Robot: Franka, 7 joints.
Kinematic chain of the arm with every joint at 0, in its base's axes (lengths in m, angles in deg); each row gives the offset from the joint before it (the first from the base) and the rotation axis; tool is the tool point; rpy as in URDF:
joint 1: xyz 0 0 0.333 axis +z
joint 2: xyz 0 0 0 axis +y
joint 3: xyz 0 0 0.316 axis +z
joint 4: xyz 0.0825 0 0 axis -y
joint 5: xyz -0.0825 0 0.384 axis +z
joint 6: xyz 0 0 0 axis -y
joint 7: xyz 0.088 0 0 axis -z
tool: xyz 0 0 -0.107 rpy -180 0 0
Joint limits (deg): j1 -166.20..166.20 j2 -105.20..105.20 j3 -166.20..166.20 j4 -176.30..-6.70 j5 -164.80..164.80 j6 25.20..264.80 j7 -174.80..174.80
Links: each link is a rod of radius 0.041 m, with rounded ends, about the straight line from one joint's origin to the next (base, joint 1, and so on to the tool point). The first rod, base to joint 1, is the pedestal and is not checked.
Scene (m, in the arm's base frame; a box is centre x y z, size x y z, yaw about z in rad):
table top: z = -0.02
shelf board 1: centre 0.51 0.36 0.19 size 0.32 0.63 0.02 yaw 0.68
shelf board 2: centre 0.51 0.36 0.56 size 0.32 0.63 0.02 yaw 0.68
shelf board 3: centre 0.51 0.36 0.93 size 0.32 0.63 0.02 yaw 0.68
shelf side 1: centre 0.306 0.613 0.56 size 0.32 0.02 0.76 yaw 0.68
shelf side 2: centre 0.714 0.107 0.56 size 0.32 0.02 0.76 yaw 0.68
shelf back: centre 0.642 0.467 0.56 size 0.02 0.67 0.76 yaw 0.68
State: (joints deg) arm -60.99 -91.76 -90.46 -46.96 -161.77 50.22 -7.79
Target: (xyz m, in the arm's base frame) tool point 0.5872 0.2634 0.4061
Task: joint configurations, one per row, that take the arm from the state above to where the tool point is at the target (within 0.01 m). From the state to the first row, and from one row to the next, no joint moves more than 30 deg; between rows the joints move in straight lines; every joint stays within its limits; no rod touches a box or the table.
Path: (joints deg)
1: -53.21 -77.74 -88.10 -62.47 -134.62 43.96 4.47
2: -45.43 -63.73 -85.75 -77.98 -107.46 37.71 16.74
3: -37.65 -49.71 -83.39 -93.49 -80.31 31.46 29.00
4: -29.87 -35.69 -81.03 -109.00 -53.15 25.20 41.26
5: -57.13 -28.98 -97.16 -116.73 -60.54 25.20 31.45
6: -84.40 -22.26 -113.29 -124.46 -67.92 25.20 21.64
7: -111.67 -15.54 -129.42 -132.18 -75.30 25.20 11.83
8: -138.93 -8.83 -145.56 -139.91 -82.68 25.20 2.02
9: -166.20 -2.11 -161.69 -147.64 -90.06 25.20 -7.79
10: -166.20 -17.10 -156.95 -125.52 -100.88 25.20 -7.79
11: -166.20 -32.08 -152.21 -103.40 -111.70 25.20 -7.79
12: -166.20 -47.06 -147.47 -81.28 -122.52 25.20 -7.79

